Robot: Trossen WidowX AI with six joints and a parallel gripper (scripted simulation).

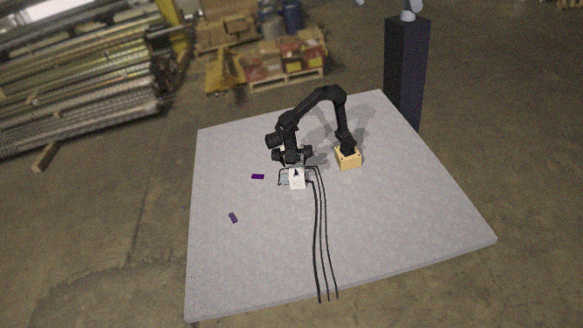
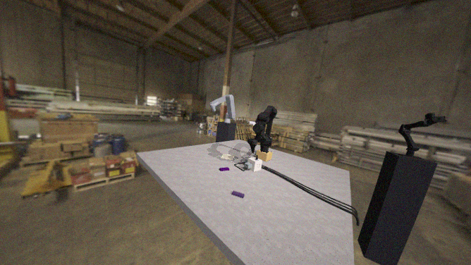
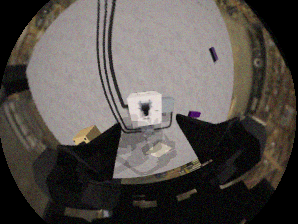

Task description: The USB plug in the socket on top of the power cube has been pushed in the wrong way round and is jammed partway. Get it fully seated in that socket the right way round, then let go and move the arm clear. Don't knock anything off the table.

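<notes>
Now: gripper tip 4 cm above the USB plug. Also, from my gripper tip: white card 6 cm behind, 28 cm to the right, 13 cm below.
</notes>
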